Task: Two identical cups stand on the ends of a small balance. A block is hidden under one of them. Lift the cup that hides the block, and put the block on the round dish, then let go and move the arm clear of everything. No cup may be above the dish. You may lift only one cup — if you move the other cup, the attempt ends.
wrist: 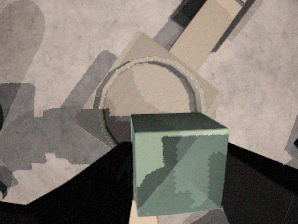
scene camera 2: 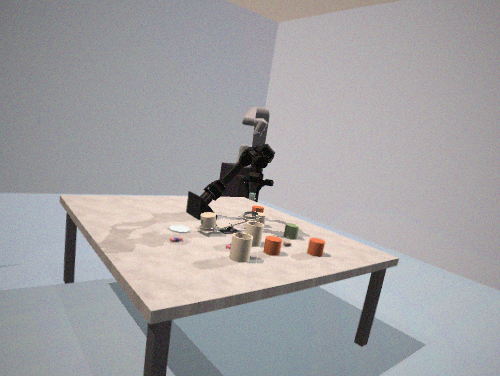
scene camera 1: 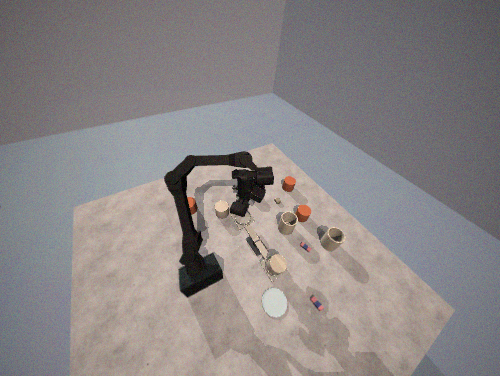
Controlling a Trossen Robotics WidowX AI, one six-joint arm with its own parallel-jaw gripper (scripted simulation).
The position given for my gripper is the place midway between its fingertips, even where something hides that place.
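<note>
A balance [wrist: 145, 78] is present in the scene; a green block is carried by my gripper [wrist: 172, 152].
</note>
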